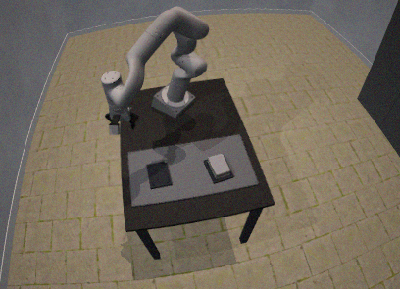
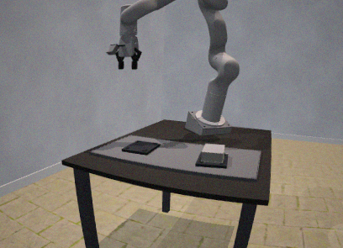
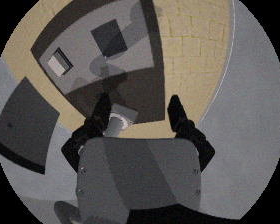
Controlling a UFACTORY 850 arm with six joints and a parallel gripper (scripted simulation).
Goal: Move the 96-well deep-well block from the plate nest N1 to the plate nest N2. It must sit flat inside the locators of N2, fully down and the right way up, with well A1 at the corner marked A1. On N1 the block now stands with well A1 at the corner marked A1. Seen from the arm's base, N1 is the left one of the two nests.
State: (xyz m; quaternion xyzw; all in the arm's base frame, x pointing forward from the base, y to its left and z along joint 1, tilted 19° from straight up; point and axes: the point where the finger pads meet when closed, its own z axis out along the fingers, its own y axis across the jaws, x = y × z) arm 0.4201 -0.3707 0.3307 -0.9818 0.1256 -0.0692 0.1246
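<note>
My gripper is now 45 cm to the right of the deep-well block, 33 cm above it and 8 cm short of it. From my hand the other things lie so: plate nest N1: 45 cm to the left, 36 cm below, 8 cm ahead; plate nest N2: 36 cm below, 12 cm to the left, 6 cm ahead.
</note>
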